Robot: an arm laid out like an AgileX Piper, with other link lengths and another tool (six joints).
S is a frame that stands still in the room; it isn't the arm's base.
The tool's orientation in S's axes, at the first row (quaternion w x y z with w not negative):
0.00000, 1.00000, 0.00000, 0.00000
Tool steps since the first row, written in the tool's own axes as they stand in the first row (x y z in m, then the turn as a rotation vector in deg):
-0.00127, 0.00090, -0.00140, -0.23, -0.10, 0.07
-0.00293, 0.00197, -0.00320, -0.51, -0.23, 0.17
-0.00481, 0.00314, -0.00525, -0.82, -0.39, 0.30
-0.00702, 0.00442, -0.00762, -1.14, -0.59, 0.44
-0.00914, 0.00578, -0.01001, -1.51, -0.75, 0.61
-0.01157, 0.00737, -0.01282, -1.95, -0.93, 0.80
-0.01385, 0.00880, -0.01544, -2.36, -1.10, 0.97
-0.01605, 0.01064, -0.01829, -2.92, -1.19, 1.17
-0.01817, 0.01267, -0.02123, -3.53, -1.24, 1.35
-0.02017, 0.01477, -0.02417, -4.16, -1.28, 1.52
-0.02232, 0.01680, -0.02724, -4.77, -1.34, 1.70
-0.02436, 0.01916, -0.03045, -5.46, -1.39, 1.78
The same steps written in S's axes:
-0.00127, -0.00090, 0.00140, -0.23, 0.10, -0.07
-0.00293, -0.00197, 0.00320, -0.51, 0.23, -0.17
-0.00481, -0.00314, 0.00525, -0.82, 0.39, -0.30
-0.00702, -0.00442, 0.00762, -1.14, 0.59, -0.44
-0.00914, -0.00578, 0.01001, -1.51, 0.75, -0.61
-0.01157, -0.00737, 0.01282, -1.95, 0.93, -0.80
-0.01385, -0.00880, 0.01544, -2.36, 1.10, -0.97
-0.01605, -0.01064, 0.01829, -2.92, 1.19, -1.17
-0.01817, -0.01267, 0.02123, -3.53, 1.24, -1.35
-0.02017, -0.01477, 0.02417, -4.16, 1.28, -1.52
-0.02232, -0.01680, 0.02724, -4.77, 1.34, -1.70
-0.02436, -0.01916, 0.03045, -5.46, 1.39, -1.78

